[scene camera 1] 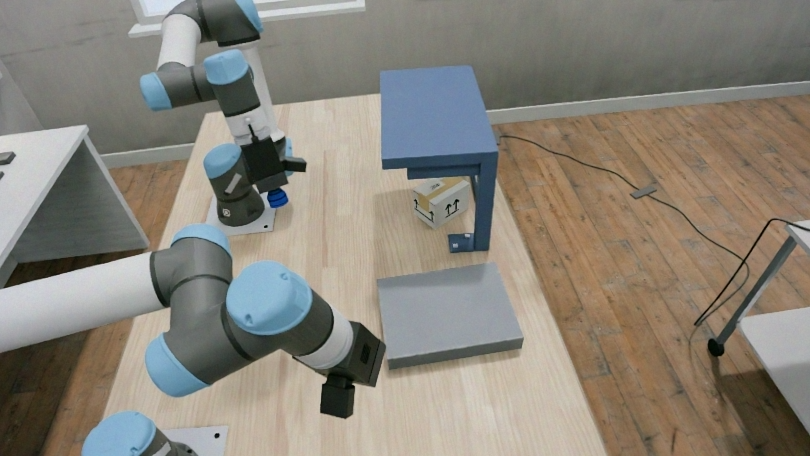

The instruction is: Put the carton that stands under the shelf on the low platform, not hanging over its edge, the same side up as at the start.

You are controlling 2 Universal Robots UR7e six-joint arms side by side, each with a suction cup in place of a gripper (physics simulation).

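Places are measured from the left arm's base along level axes (x ahead, y left, z up), in millimetres.
Pixels of known places: left hand, its tool point: (279, 203); left arm's base, origin of its link: (241, 210).
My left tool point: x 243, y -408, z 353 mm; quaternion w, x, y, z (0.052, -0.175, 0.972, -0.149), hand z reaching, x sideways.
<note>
For each thing: its top centre in the pictures, then the offset to it from my left tool point. "*": a spot on its surface instead. Level surfaces: height alone.
- white carton, centre of its top: (441, 186) 305 mm left, 396 mm ahead, 253 mm down
- blue shelf, centre of its top: (432, 106) 355 mm left, 379 mm ahead, 10 mm down
- low grey platform, centre of its top: (445, 306) 94 mm right, 346 mm ahead, 305 mm down
- shelf's right leg, a spot on its surface: (484, 209) * 121 mm left, 482 mm ahead, 194 mm down
- blue foot plate, a spot on its surface: (460, 243) * 153 mm left, 429 mm ahead, 348 mm down
- wooden table, height of its surface: 353 mm down
The white carton (440, 202) stands on the table under the blue shelf (433, 113). A tan tape strip runs over its top, and the black arrows on its two visible sides point up. Part of its top is hidden by the shelf. The low grey platform (447, 314) lies below the shelf in the picture, apart from the carton, and bears nothing. My left gripper (277, 198), a blue suction cup, hangs free to the left of the shelf, holding nothing. My right gripper (363, 354) is left of the platform's lower corner; its cup is hidden behind its dark tool body, and no carton is at it.
The shelf's right leg (484, 209) stands between the carton and the table's right edge, with a blue foot plate (460, 243) at its base. The left arm's base (238, 198) is at the upper left. The wooden table (323, 243) extends around the platform.
</note>
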